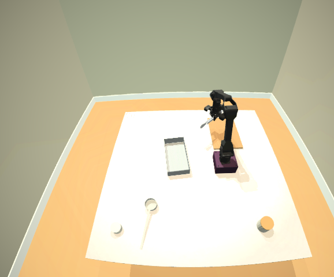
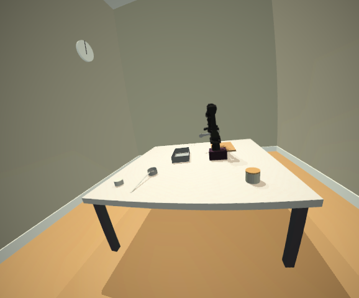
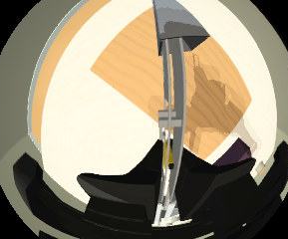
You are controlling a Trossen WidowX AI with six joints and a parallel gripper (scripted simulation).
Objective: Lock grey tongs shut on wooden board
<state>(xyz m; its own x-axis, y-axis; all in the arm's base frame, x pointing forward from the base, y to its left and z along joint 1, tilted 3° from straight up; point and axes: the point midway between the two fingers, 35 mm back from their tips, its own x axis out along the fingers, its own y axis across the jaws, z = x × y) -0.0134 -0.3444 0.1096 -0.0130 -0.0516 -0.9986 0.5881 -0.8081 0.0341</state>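
Right now my gripper tip is 10 cm past the wooden board, 2 cm to the right of it and 12 cm above it. Also, from my gripper tip: white dish (76 cm ahead, 71 cm to the left, 11 cm below); cork-lidded jar (11 cm behind, 82 cm to the left, 9 cm below); grey roasting tin (34 cm ahead, 22 cm to the left, 10 cm below).
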